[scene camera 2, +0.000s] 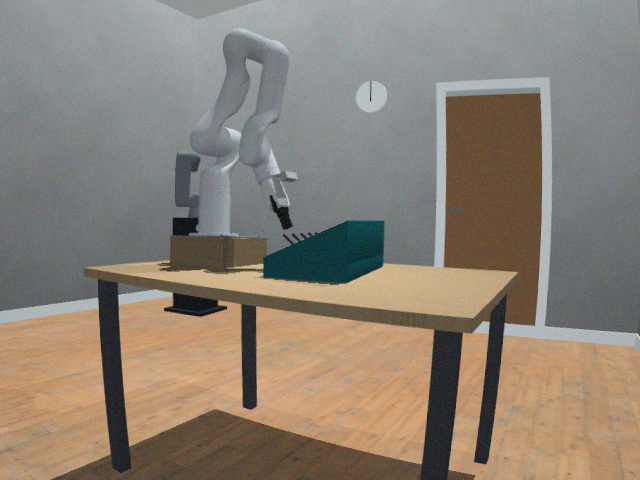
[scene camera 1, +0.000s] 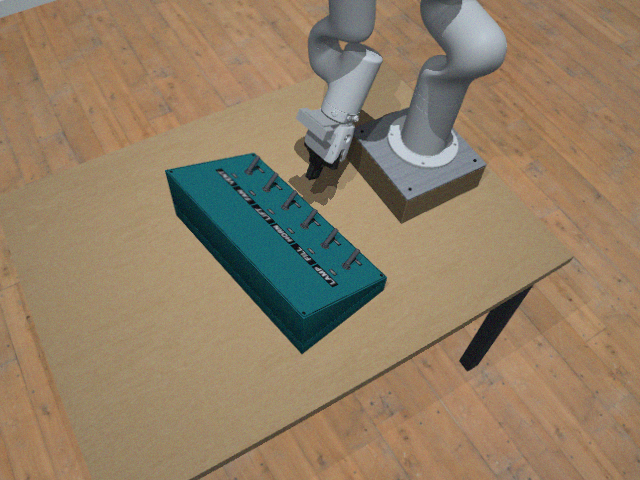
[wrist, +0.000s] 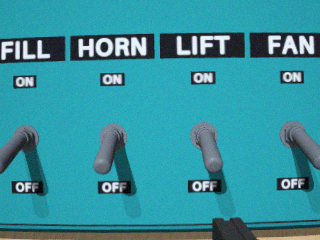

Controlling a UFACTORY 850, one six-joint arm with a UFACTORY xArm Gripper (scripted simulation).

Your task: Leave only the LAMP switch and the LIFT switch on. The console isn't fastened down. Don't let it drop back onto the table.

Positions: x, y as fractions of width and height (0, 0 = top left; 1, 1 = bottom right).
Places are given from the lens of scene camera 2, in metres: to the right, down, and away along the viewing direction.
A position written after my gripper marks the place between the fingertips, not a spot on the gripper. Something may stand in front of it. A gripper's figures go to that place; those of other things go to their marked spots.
my gripper (scene camera 2: 0.45, 0.48): -0.11, -0.04, 1.59
teal console (scene camera 2: 0.54, 0.52): 0.08, 0.03, 1.30
